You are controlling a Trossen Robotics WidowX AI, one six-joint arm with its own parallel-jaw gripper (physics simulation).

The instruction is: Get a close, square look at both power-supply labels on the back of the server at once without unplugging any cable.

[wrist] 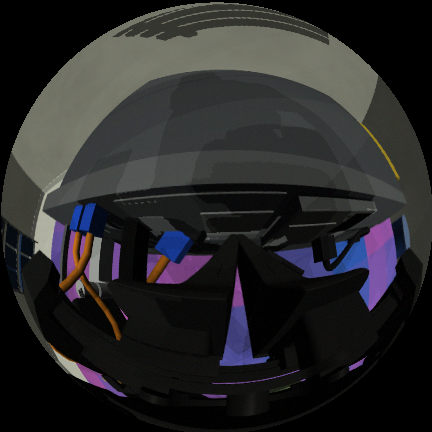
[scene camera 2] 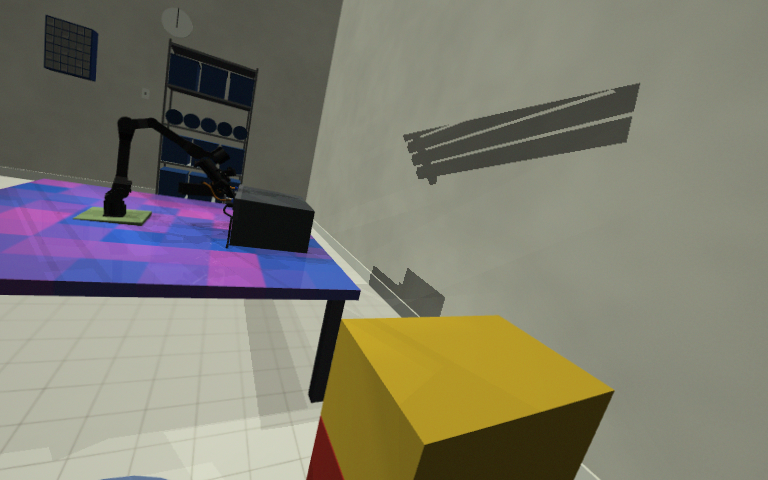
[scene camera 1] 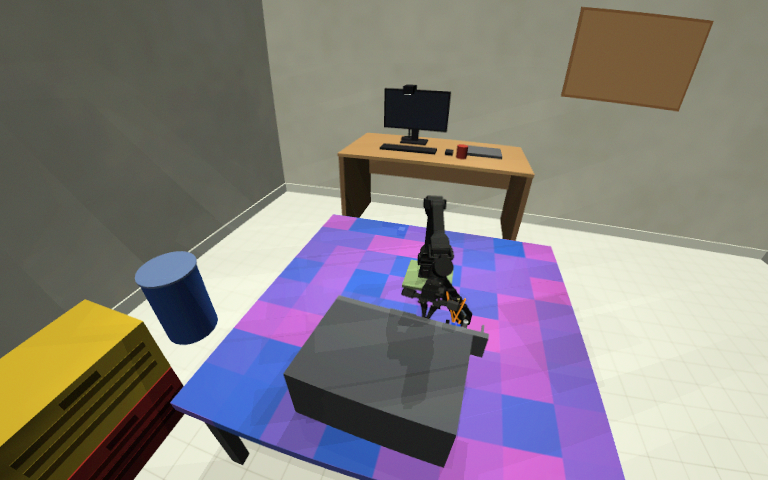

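Observation:
The server is a dark grey box on the chequered purple and blue table. My gripper is shut and empty. It hangs just behind the server's back edge, pointing down and towards the back panel. In the wrist view the panel is seen at a steep angle from above, so the pale strips on it cannot be read. Blue plugs with orange cables sit in the panel at the left. A black cable is plugged in at the right.
The arm's base stands on a green pad. A wooden desk with a monitor stands behind the table. A blue barrel stands to the left. A yellow box and a shelf rack are in the room.

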